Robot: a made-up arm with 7 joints.
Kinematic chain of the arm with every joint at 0, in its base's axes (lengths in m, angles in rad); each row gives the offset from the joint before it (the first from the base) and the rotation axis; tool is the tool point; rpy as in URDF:
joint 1: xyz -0.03 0 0.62 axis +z
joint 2: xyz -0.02 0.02 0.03 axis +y
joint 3: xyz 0 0 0.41 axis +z
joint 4: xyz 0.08 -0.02 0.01 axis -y
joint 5: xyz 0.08 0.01 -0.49 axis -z
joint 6: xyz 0.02 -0.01 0 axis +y
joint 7: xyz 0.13 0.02 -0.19 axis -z
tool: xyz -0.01 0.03 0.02 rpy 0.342 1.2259 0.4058
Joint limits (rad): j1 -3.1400..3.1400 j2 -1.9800..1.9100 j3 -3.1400..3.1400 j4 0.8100..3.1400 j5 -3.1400..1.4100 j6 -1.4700..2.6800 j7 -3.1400..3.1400
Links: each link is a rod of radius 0.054 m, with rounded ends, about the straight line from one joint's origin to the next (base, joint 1, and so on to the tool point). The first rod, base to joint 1, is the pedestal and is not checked.
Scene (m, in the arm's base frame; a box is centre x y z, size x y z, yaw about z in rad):
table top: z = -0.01
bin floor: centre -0.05 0.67 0 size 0.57 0.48 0.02 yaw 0.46
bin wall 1: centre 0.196 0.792 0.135 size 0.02 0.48 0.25 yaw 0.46
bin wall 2: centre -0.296 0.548 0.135 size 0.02 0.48 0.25 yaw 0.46
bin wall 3: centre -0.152 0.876 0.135 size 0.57 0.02 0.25 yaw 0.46
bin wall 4: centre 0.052 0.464 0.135 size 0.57 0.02 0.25 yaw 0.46
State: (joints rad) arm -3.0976 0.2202 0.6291 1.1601 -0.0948 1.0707 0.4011
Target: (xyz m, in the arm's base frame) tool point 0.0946 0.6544 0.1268
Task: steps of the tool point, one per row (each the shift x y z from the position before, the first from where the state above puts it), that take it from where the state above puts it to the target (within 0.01 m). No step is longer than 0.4 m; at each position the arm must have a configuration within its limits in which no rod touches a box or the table.
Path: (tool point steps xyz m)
1: 0.2874 -0.1925 0.0596
2: 0.3468 -0.0362 0.0358
3: 0.3249 0.1279 0.0046
4: 0.2279 0.2602 -0.0289
5: 0.0800 0.3290 -0.0592
6: -0.0818 0.3190 -0.0814
7: -0.2188 0.2344 -0.0917
8: -0.2991 0.0979 -0.0878
9: 0.0013 0.0174 -0.0947
10: -0.0001 0.0006 -0.1019
11: -0.0012 -0.0180 -0.1061

